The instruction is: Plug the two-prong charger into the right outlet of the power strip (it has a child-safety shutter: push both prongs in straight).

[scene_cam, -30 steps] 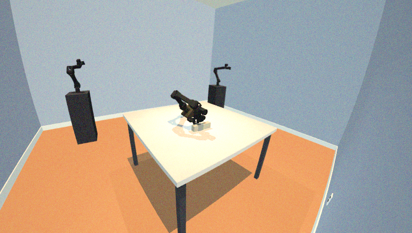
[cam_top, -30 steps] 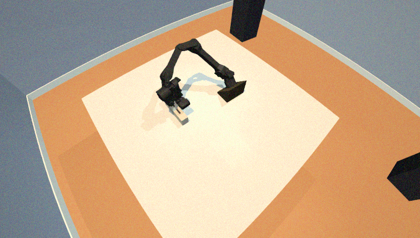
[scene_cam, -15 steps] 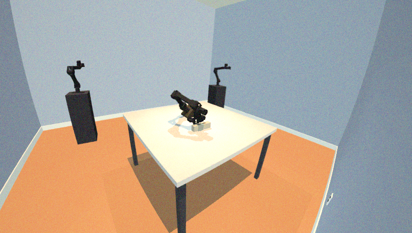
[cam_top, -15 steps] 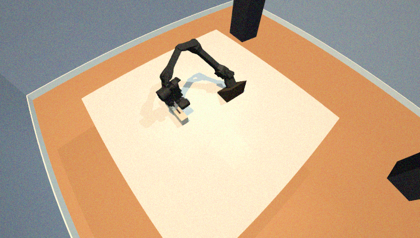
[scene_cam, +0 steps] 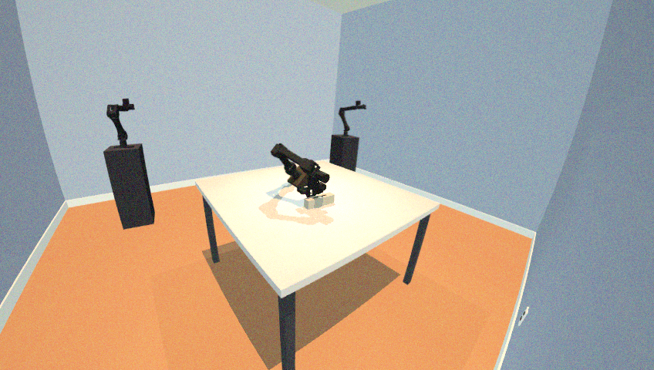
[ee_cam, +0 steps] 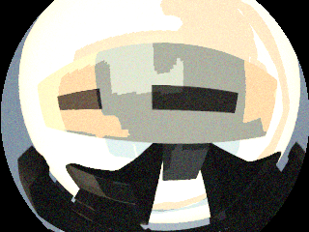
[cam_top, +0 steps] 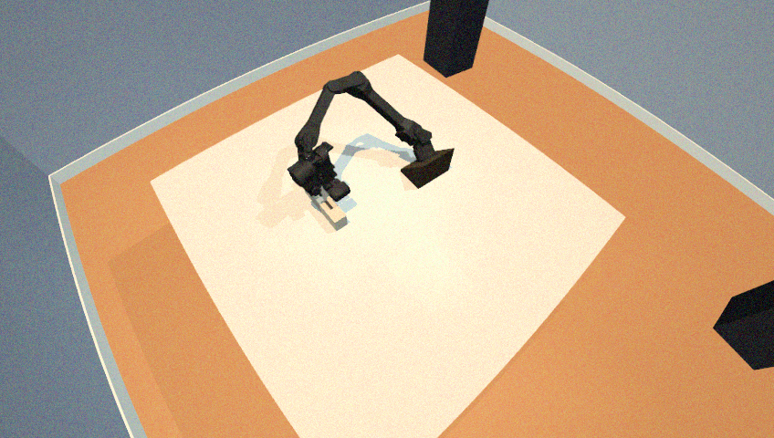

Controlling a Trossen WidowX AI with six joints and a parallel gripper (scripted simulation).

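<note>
My gripper tip is 2 cm short of the charger and 1 cm below it.
</note>
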